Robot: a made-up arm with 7 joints. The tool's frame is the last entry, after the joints.
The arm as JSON. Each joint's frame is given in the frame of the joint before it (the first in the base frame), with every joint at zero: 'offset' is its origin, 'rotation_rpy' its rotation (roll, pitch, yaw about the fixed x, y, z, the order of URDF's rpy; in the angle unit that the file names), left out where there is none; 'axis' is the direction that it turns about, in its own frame. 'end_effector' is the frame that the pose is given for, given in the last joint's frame.
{
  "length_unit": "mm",
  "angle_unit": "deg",
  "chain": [
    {
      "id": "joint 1",
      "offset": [
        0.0,
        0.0,
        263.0
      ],
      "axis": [
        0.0,
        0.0,
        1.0
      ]
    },
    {
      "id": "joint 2",
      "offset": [
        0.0,
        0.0,
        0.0
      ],
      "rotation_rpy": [
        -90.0,
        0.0,
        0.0
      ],
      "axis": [
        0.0,
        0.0,
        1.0
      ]
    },
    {
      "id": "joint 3",
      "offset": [
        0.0,
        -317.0,
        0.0
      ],
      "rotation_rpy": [
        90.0,
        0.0,
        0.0
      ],
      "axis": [
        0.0,
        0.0,
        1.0
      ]
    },
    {
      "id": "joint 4",
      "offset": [
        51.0,
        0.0,
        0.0
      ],
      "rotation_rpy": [
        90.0,
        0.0,
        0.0
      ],
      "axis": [
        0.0,
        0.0,
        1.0
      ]
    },
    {
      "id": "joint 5",
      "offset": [
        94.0,
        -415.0,
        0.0
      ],
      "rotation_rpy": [
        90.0,
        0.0,
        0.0
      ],
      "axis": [
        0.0,
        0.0,
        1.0
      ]
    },
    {
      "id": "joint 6",
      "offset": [
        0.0,
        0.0,
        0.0
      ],
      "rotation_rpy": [
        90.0,
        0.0,
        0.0
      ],
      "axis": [
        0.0,
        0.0,
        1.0
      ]
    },
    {
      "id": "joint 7",
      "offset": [
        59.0,
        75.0,
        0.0
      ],
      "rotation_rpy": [
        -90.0,
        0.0,
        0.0
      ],
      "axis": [
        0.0,
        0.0,
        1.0
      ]
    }
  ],
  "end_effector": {
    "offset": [
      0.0,
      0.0,
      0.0
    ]
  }
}
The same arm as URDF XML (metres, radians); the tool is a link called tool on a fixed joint. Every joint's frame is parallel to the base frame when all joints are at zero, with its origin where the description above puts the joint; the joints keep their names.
<robot name="arm">
<joint name="tool_fixed" type="fixed"><parent link="link7"/><child link="tool"/><origin xyz="0 0 0" rpy="3.1416 0 0"/></joint>
<joint name="joint 7" type="continuous"><parent link="link6"/><child link="link7"/><origin xyz="0.059 0 -0.075" rpy="0 0 0"/><axis xyz="0 0 -1"/></joint>
<joint name="joint 6" type="continuous"><parent link="link5"/><child link="link6"/><origin xyz="0 0 0" rpy="0 0 0"/><axis xyz="0 1 0"/></joint>
<joint name="joint 5" type="continuous"><parent link="link4"/><child link="link5"/><origin xyz="0.094 0 -0.415" rpy="0 0 0"/><axis xyz="0 0 -1"/></joint>
<joint name="joint 4" type="continuous"><parent link="link3"/><child link="link4"/><origin xyz="0.051 0 0" rpy="0 0 0"/><axis xyz="0 -1 0"/></joint>
<joint name="joint 3" type="continuous"><parent link="link2"/><child link="link3"/><origin xyz="0 0 0.317" rpy="0 0 0"/><axis xyz="0 0 1"/></joint>
<joint name="joint 2" type="continuous"><parent link="link1"/><child link="link2"/><origin xyz="0 0 0" rpy="0 0 0"/><axis xyz="0 1 0"/></joint>
<joint name="joint 1" type="continuous"><parent link="base_link"/><child link="link1"/><origin xyz="0 0 0.263" rpy="0 0 0"/><axis xyz="0 0 1"/></joint>
<link name="base_link"/>
<link name="link1"/>
<link name="link2"/>
<link name="link3"/>
<link name="link4"/>
<link name="link5"/>
<link name="link6"/>
<link name="link7"/>
<link name="tool"/>
</robot>

